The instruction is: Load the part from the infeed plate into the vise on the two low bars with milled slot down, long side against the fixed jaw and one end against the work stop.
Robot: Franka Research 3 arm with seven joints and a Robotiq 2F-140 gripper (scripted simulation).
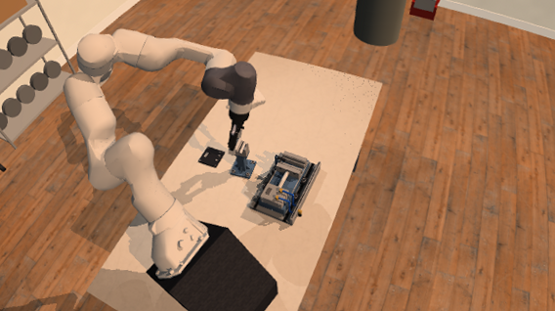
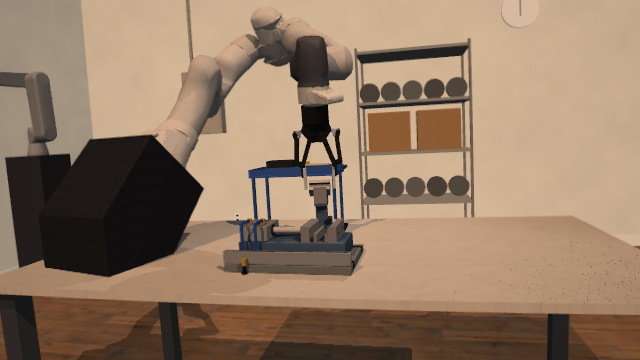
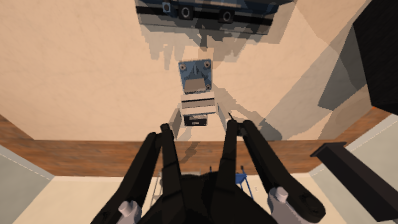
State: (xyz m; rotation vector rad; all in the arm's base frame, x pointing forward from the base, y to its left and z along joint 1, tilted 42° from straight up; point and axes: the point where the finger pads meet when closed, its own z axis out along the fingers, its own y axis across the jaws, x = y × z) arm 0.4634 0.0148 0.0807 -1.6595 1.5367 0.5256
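Right now my hand is 20 mm to the left of the part and 20 mm above it. The rest, counted from my hand: vise (220 mm to the right, 140 mm below, 30 mm behind); then dark infeed plate (180 mm below, 150 mm to the left, 10 mm ahead).
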